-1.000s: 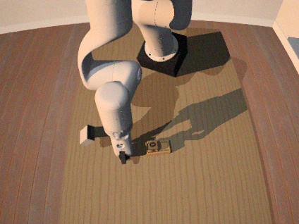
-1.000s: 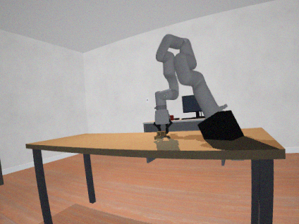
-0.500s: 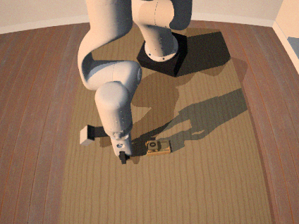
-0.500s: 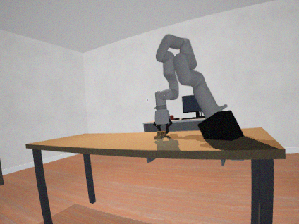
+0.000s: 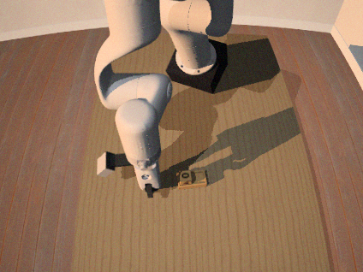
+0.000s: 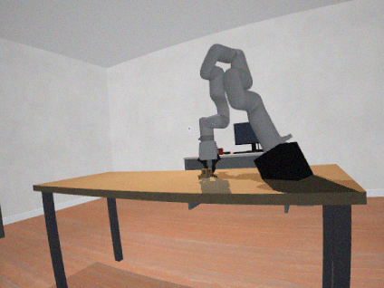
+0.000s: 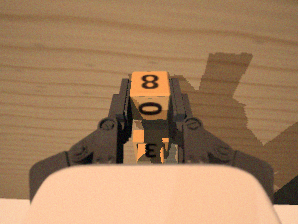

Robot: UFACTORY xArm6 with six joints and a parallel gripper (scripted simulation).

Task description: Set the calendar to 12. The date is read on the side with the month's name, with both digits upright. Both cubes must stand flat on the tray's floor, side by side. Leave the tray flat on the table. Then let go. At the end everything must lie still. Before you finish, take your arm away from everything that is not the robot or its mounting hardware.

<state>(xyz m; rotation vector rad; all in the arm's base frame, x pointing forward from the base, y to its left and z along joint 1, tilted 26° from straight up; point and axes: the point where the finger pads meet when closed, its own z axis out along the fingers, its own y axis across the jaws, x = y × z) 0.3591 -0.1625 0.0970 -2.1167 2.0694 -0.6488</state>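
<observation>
My hand is 9 cm to the right of the number cube. The rest, counted from my hand: tray: 11 cm to the left, 2 cm below.
</observation>
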